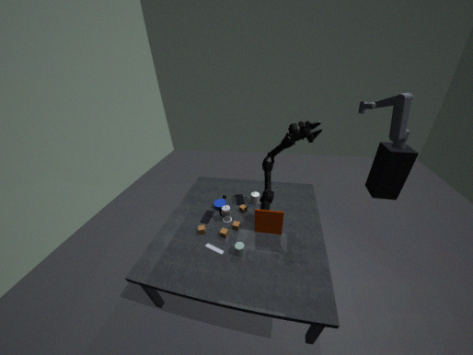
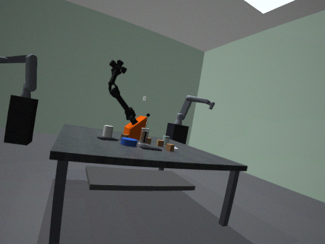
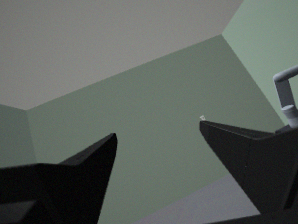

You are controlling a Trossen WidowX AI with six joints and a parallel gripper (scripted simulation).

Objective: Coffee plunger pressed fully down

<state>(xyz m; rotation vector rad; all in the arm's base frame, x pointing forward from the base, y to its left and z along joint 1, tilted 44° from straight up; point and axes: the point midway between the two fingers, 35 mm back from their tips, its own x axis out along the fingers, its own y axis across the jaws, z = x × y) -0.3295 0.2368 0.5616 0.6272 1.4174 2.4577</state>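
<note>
Now: the coffee press 670 mm ahead of my gripper tip, 220 mm to the left of it and 630 mm below it. Round my gripper tip: blue disc (770 mm ahead, 70 mm to the left, 730 mm below); then white cup (460 mm ahead, 50 mm to the right, 700 mm below); then pale green cup (470 mm ahead, 510 mm to the left, 710 mm below).
</note>
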